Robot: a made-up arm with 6 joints.
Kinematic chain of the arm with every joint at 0, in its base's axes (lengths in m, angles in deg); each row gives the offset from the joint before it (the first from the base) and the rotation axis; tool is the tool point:
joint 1: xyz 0 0 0.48 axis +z
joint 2: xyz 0.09 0 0 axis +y
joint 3: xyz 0 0 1.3 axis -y
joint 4: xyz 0 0 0.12 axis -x
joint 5: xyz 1.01 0 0 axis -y
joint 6: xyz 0.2 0 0 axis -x
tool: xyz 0 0 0
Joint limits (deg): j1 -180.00..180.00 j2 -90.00..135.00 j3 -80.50..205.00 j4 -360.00..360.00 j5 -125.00..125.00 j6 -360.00..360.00
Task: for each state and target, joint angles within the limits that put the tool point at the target. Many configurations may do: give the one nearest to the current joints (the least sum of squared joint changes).
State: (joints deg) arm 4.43 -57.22 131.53 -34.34 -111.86 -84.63
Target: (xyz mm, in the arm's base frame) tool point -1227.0 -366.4 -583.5
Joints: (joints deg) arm 21.70 -90.00 178.38 -36.07 -74.06 -84.63
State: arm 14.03 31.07 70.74 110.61 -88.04 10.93
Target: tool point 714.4 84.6 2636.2
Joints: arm 21.26 9.29 64.34 107.01 -109.57 10.93
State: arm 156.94 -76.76 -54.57 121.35 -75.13 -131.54
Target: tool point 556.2 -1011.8 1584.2
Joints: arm 111.65 -89.55 -15.91 131.34 -73.20 -131.54
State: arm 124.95 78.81 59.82 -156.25 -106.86 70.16
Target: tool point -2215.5 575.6 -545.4
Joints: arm 163.70 111.38 67.46 -157.51 -65.23 70.16
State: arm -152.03 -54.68 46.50 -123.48 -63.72 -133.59
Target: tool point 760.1 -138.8 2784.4
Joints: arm -180.00 -22.56 76.88 -108.27 -46.96 -133.59
